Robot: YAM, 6 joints.
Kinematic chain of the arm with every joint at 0, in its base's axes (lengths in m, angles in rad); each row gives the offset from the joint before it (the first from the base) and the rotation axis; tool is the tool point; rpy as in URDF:
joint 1: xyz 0 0 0.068 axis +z
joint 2: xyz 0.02 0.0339 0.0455 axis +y
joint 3: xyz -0.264 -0.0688 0 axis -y
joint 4: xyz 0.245 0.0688 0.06 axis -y
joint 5: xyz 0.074 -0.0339 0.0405 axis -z
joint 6: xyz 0.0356 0 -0.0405 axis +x
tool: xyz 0 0 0 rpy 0 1.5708 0
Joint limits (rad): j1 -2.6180..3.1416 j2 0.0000..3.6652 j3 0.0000..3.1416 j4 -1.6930..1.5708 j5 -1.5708..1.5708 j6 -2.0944..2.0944
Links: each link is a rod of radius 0.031 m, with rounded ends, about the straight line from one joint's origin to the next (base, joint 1, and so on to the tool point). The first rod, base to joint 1, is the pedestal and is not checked.
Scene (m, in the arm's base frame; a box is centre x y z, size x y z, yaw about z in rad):
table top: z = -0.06
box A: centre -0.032 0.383 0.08 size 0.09 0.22 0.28 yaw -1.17
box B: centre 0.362 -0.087 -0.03 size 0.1 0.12 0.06 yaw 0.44
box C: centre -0.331 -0.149 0 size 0.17 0.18 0.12 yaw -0.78
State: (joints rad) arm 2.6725 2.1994 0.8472 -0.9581 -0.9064 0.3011
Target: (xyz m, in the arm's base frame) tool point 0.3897 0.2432 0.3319
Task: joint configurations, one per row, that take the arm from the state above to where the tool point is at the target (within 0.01 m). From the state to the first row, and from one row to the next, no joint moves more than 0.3 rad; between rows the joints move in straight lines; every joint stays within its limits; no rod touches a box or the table.
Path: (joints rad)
1: 2.4621 1.9286 0.9612 -0.6759 -0.8419 0.3921
2: 2.2517 1.6579 1.0751 -0.3936 -0.7774 0.4832
3: 2.0413 1.3871 1.1891 -0.1114 -0.7129 0.5742
4: 1.7854 1.4860 1.3022 -0.1725 -0.7166 0.5287
5: 1.5295 1.5849 1.4154 -0.2336 -0.7203 0.4832
6: 1.2736 1.6838 1.5285 -0.2947 -0.7240 0.4377
7: 1.0177 1.7827 1.6417 -0.3558 -0.7277 0.3921
8: 0.7618 1.8815 1.7549 -0.4169 -0.7313 0.3466
9: 0.5059 1.9804 1.8680 -0.4780 -0.7350 0.3011

